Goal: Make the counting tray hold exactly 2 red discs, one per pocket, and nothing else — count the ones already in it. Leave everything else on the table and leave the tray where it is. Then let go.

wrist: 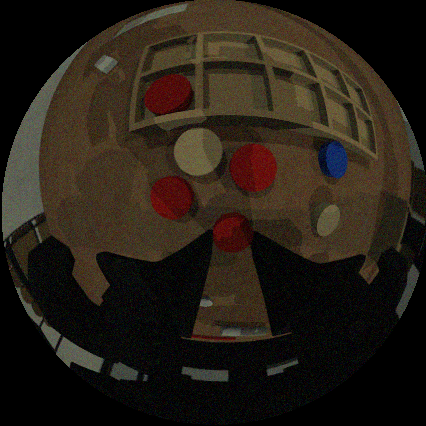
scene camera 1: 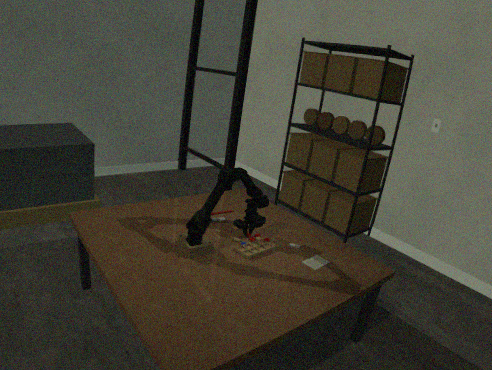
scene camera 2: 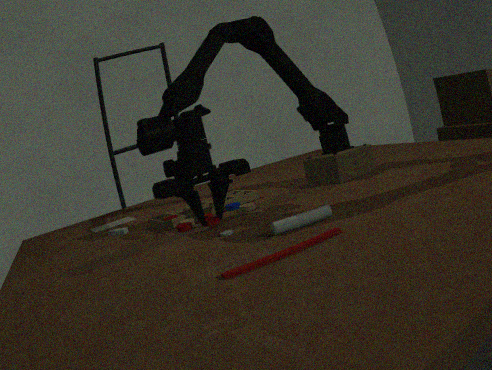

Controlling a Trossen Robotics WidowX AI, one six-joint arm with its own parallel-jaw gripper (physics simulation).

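Observation:
The wooden counting tray (scene camera 1: 254,254) (wrist: 240,118) has one red disc (wrist: 168,94) in the near-left pocket of the wrist view; its other visible pockets look empty. My gripper (scene camera 2: 212,220) (wrist: 231,235) is shut on a red disc (wrist: 233,240), with a fingertip on either side of it, low at the table beside the tray. Two more red discs, one (wrist: 253,167) nearer the tray and one (wrist: 172,197) to the left, lie loose between gripper and tray. A beige disc (wrist: 198,151) lies against the tray's near side. A blue disc (wrist: 333,160) (scene camera 2: 232,206) and another beige disc (wrist: 328,220) lie to the right.
A white cylinder (scene camera 2: 302,220) and a red stick (scene camera 2: 280,255) (scene camera 1: 222,213) lie on the table. A small pale piece (scene camera 2: 226,233) (wrist: 205,302) lies near the gripper. A small white block (scene camera 2: 119,231) (wrist: 106,64) and a flat pale card (scene camera 1: 315,262) lie beyond the tray's end.

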